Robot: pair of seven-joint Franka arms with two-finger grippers.
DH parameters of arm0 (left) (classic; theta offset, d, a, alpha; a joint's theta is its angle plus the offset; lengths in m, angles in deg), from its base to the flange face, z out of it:
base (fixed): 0 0 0 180
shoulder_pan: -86.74 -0.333 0 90
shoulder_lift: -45.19 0 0 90
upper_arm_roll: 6.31 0.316 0.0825 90
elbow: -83.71 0 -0.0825 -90
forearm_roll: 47.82 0.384 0 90
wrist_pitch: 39.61 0 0.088 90
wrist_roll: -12.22 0.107 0 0
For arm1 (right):
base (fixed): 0 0 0 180
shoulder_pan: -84.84 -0.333 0 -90
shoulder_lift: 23.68 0 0 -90
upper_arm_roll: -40.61 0.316 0.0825 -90
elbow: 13.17 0 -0.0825 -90
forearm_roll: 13.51 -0.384 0 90
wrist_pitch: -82.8 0 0.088 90
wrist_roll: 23.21 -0.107 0 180
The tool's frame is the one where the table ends.
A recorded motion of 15 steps. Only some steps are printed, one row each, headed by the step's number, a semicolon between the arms.
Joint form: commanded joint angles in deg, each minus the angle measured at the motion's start. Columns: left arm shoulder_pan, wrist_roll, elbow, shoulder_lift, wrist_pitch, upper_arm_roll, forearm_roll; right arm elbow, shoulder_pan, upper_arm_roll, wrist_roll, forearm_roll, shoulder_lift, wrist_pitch.
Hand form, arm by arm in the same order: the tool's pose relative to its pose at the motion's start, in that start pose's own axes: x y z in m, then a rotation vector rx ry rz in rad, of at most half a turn. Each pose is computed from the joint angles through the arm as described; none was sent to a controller.
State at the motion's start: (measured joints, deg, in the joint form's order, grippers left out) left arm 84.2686 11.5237 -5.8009 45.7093 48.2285 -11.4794 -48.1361; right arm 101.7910 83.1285 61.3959 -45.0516 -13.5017 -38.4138 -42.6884
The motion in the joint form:
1: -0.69 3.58 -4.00 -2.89 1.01 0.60 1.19; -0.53 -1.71 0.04 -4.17 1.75 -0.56 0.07
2: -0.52 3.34 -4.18 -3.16 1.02 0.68 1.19; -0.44 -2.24 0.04 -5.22 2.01 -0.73 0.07
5: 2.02 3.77 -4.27 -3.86 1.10 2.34 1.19; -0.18 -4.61 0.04 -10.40 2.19 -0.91 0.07
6: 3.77 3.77 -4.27 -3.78 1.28 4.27 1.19; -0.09 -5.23 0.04 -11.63 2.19 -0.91 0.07
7: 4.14 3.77 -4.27 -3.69 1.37 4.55 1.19; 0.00 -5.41 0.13 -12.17 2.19 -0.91 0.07
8: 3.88 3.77 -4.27 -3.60 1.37 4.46 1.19; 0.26 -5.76 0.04 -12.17 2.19 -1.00 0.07
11: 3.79 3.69 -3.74 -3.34 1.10 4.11 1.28; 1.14 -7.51 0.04 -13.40 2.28 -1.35 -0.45
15: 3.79 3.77 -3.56 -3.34 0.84 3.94 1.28; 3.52 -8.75 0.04 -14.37 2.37 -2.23 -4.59
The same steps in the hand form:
1: -0.0145 -0.0135 0.0043 0.0239 -0.0025 0.0393; -0.0038 -0.0161 0.0029 -0.0225 0.0062 0.0253
2: -0.0159 -0.0125 0.0032 0.0244 -0.0007 0.0366; -0.0061 -0.0207 0.0058 -0.0274 0.0031 0.0319
5: -0.0196 -0.0044 -0.0025 0.0245 0.0114 0.0595; -0.0173 -0.0420 0.0118 -0.0357 -0.0033 0.0794
6: -0.0188 -0.0067 -0.0021 0.0225 0.0132 0.0565; -0.0205 -0.0475 0.0131 -0.0375 -0.0047 0.0901
7: -0.0182 -0.0059 -0.0014 0.0222 0.0133 0.0581; -0.0221 -0.0497 0.0140 -0.0383 -0.0061 0.0948
8: -0.0177 -0.0075 -0.0006 0.0222 0.0117 0.0551; -0.0244 -0.0515 0.0172 -0.0417 -0.0117 0.0903
11: -0.0166 -0.0051 -0.0022 0.0241 0.0117 0.0582; -0.0355 -0.0654 0.0282 -0.0501 -0.0232 0.0804
15: -0.0171 -0.0035 -0.0032 0.0243 0.0103 0.0624; -0.0454 -0.0738 0.0496 -0.0386 -0.0129 0.0739

